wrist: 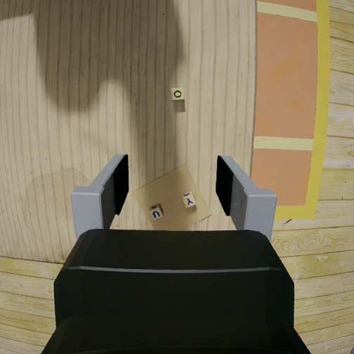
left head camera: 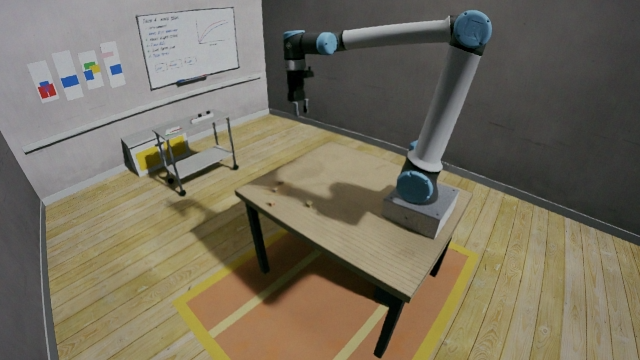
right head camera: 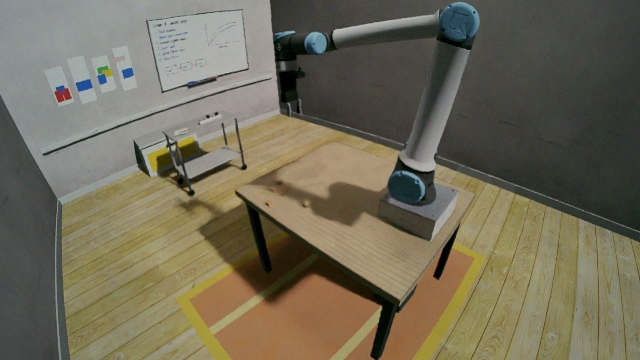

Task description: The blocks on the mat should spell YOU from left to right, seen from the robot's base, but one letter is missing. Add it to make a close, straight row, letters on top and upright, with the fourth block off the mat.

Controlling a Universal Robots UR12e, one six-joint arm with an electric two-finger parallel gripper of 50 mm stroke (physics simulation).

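Observation:
In the wrist view the tan mat (wrist: pixel 182 180) lies tilted on the table, bearing a Y block (wrist: pixel 189 200) (left head camera: pixel 275 190) and a U block (wrist: pixel 156 212) (left head camera: pixel 280 183), letters on top. Bare mat shows between them. Seen from the base, Y is left and U right. An O block (wrist: pixel 178 93) (left head camera: pixel 309 204) (right head camera: pixel 306 203), green letter on top, lies off the mat on the base side. A fourth block (left head camera: pixel 271 204) (right head camera: pixel 269 203) lies off the mat near the table's edge; its letter is unreadable. My gripper (left head camera: pixel 302 109) (right head camera: pixel 294 109) (wrist: pixel 172 172) is open and empty, high above the table.
The wooden table (left head camera: pixel 360 250) (right head camera: pixel 350 250) carries the robot's grey base block (left head camera: pixel 415 215) (right head camera: pixel 412 215). The arm's shadow falls across the table. A wheeled cart (left head camera: pixel 192 164) (right head camera: pixel 205 162) stands beyond the table, near the whiteboard wall.

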